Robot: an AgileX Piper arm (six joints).
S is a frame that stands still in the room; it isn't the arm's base.
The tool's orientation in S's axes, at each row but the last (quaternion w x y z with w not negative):
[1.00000 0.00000 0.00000 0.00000]
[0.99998 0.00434 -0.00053 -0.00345]
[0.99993 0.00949 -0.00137 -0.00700]
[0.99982 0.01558 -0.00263 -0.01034]
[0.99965 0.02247 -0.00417 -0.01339]
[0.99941 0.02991 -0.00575 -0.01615]
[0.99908 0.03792 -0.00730 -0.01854]
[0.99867 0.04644 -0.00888 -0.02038]
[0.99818 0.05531 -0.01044 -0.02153]
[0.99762 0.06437 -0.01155 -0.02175]
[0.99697 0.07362 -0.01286 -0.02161]
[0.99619 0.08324 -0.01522 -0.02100]
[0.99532 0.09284 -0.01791 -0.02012]
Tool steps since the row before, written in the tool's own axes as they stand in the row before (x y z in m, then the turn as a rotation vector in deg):
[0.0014 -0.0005 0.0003 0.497 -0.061 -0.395]
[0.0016 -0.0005 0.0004 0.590 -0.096 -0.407]
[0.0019 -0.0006 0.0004 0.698 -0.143 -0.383]
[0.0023 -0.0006 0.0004 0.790 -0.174 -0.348]
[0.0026 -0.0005 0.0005 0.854 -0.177 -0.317]
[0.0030 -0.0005 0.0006 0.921 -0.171 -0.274]
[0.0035 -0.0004 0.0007 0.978 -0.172 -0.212]
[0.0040 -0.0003 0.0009 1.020 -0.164 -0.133]
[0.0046 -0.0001 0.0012 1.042 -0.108 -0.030]
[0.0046 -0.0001 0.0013 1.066 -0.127 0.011]
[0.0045 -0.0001 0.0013 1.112 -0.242 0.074]
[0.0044 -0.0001 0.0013 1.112 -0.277 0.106]
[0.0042 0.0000 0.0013 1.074 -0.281 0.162]
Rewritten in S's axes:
[0.0014 -0.0005 0.0003 0.497 -0.061 -0.395]
[0.0016 -0.0005 0.0004 0.590 -0.097 -0.407]
[0.0019 -0.0006 0.0004 0.697 -0.145 -0.384]
[0.0023 -0.0007 0.0004 0.788 -0.179 -0.349]
[0.0026 -0.0006 0.0005 0.852 -0.186 -0.318]
[0.0030 -0.0006 0.0006 0.918 -0.184 -0.274]
[0.0035 -0.0006 0.0007 0.974 -0.192 -0.212]
[0.0040 -0.0005 0.0009 1.015 -0.193 -0.132]
[0.0046 -0.0004 0.0013 1.037 -0.150 -0.023]
[0.0046 -0.0005 0.0014 1.059 -0.175 0.016]
[0.0045 -0.0005 0.0014 1.098 -0.300 0.062]
[0.0043 -0.0005 0.0014 1.096 -0.340 0.088]
[0.0041 -0.0004 0.0014 1.056 -0.352 0.141]

